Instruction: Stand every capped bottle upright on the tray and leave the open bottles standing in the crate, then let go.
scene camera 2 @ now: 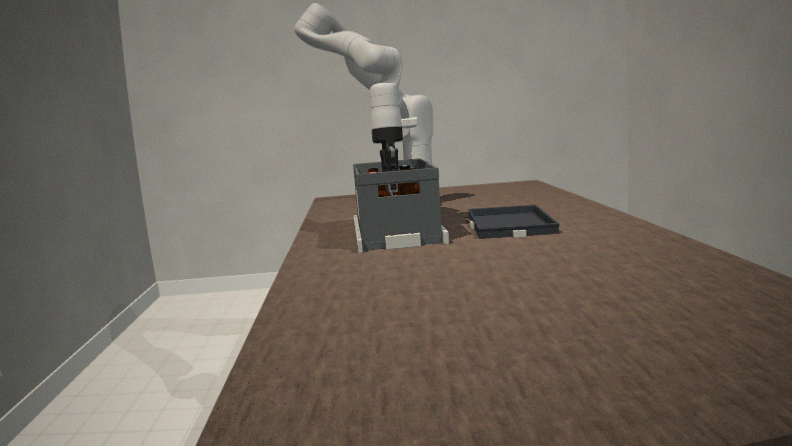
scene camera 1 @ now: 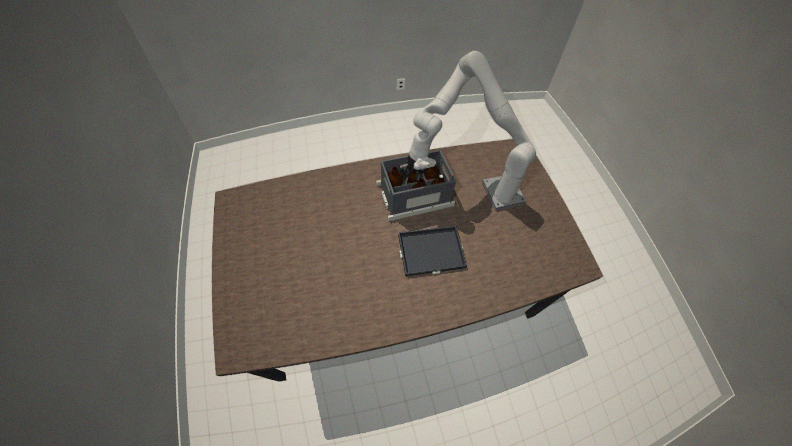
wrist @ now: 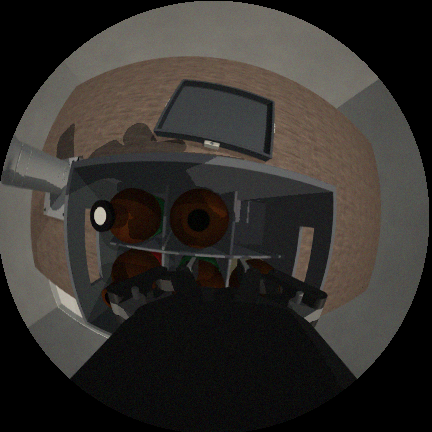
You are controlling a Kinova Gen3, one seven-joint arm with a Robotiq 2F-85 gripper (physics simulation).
Labels:
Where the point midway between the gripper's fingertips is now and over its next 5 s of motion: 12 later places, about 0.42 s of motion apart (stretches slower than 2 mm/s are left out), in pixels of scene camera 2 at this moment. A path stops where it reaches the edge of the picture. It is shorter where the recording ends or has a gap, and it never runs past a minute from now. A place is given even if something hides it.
The gripper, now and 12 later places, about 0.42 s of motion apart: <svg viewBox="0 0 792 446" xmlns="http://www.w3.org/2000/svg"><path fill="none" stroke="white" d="M391 192L391 179L366 179L371 180L374 181L372 186L371 186L365 195L369 190L364 197L363 196L363 189L364 178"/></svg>

